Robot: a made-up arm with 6 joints.
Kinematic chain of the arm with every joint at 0, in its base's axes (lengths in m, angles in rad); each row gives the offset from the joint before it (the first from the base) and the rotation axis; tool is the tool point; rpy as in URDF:
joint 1: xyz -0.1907 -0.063 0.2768 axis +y
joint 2: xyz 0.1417 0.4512 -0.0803 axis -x
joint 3: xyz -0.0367 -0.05 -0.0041 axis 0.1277 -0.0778 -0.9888
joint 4: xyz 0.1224 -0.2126 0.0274 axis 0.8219 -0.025 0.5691
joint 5: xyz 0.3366 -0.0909 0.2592 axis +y
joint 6: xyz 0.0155 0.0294 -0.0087 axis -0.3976 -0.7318 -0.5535
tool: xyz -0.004 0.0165 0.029 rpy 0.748 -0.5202 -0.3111
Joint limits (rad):
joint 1: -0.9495..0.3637
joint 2: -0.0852..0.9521
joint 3: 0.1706..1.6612
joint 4: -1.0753..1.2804
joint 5: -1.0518..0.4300
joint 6: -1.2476..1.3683
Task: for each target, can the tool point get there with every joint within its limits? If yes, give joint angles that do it. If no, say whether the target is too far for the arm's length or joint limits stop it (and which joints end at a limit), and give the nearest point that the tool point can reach.
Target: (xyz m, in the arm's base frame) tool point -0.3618 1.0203 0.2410
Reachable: no: joint limits stop it (at a limit: joint 1, joint 2, joint 3, joint 5) | nearest point -0.6847 0.3058 0.3756 | short by 0.795 m
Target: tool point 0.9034 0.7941 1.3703
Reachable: no: too far | nearest point 0.2884 0.4233 0.7557 | short by 0.945 m
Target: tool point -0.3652 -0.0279 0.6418
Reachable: yes | joints 0.0162 0.4339 1.5142 -0.0321 0.0293 -0.7013
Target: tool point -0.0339 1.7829 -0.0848
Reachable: no: too far | nearest point 0.4219 0.4670 0.4483 | short by 1.491 m
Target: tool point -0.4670 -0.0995 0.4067
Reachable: yes | joints -0.6381 0.2869 1.4781 0.8122 -0.1002 1.0002
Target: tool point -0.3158 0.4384 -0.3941
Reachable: no: joint limits stop it (at a limit: joint 1, joint 2, joint 3, joint 5) | nearest point -0.3856 -0.1344 0.0888 | short by 0.752 m
